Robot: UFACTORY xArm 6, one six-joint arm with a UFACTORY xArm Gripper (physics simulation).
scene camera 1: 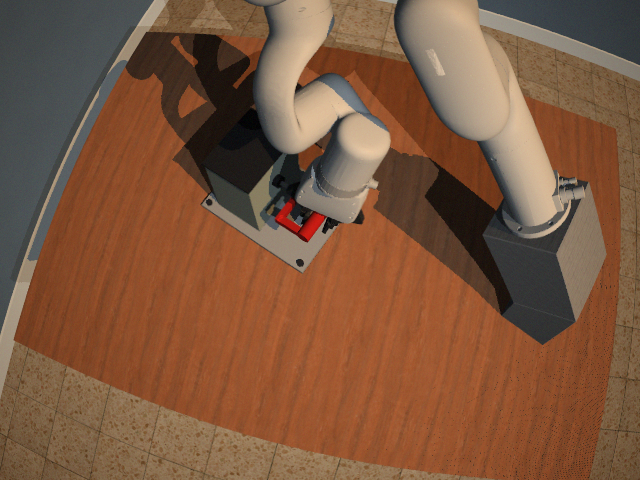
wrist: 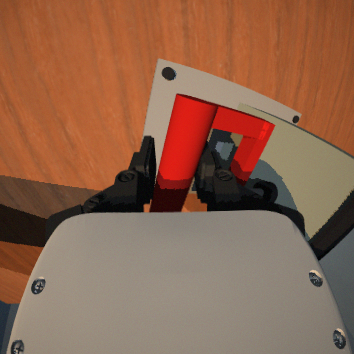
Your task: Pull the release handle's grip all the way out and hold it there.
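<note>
The release handle's grip is a thick red bar (scene camera 1: 311, 228) (wrist: 187, 137), joined by a red side arm (scene camera 1: 288, 222) (wrist: 235, 121) to a thinner red rear bar (wrist: 249, 156). The handle stands out from the box-shaped housing (scene camera 1: 235, 202) (wrist: 305, 155), above its grey base plate (scene camera 1: 273, 248) (wrist: 161, 102). My gripper (scene camera 1: 317, 220) (wrist: 174, 151) is shut on the grip, one black finger on the outer side and the other inside the red frame. The far end of the grip is hidden under the gripper body, and the fingertips are partly hidden in the scene view.
The housing has a dark top and stands on the left part of the base plate. Black bolts (scene camera 1: 299, 262) (wrist: 169, 73) sit at the plate's corners. The arm's grey pedestal (scene camera 1: 537, 279) stands at the right of the wooden table (scene camera 1: 310, 361). The arm's shadow crosses the table.
</note>
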